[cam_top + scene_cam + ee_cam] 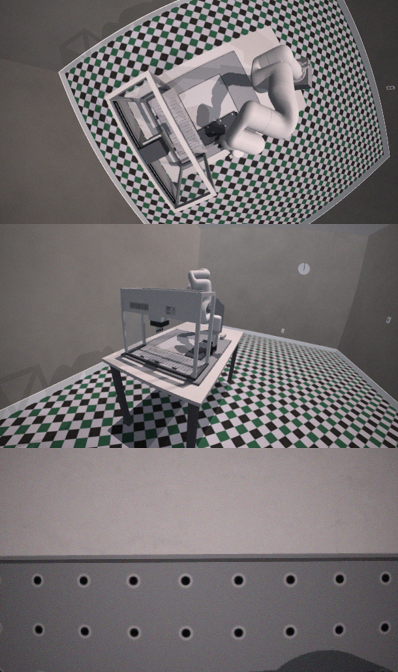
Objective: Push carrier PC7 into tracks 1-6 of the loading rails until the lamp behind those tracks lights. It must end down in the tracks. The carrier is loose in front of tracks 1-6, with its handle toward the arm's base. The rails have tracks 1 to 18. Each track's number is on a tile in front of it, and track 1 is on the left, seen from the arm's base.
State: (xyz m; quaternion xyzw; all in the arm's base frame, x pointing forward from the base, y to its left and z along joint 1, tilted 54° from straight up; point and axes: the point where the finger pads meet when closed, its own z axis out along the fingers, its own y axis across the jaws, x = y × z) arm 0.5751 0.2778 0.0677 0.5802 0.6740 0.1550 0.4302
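My gripper is now 90 mm to the left of the carrier PC7.
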